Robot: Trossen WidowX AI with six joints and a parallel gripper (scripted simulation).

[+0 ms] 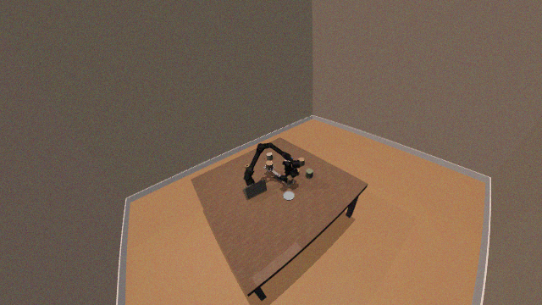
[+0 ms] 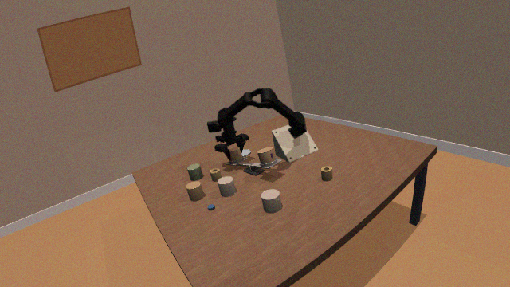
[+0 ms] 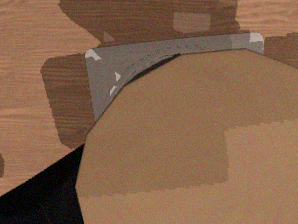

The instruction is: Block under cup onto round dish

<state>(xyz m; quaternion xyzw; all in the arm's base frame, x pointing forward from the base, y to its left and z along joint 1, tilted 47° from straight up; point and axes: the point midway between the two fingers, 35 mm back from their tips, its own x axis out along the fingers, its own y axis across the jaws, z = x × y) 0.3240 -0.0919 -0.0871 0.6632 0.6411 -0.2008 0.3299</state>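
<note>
The round dish lies 110 mm to the right of my gripper tip, 100 mm behind it and 40 mm below it. Also, from my gripper tip: balance (140 mm to the left, 20 mm below, 20 mm behind); then green block (10 mm below); then balance beam (130 mm to the left, 20 mm behind, 10 mm below).
</note>
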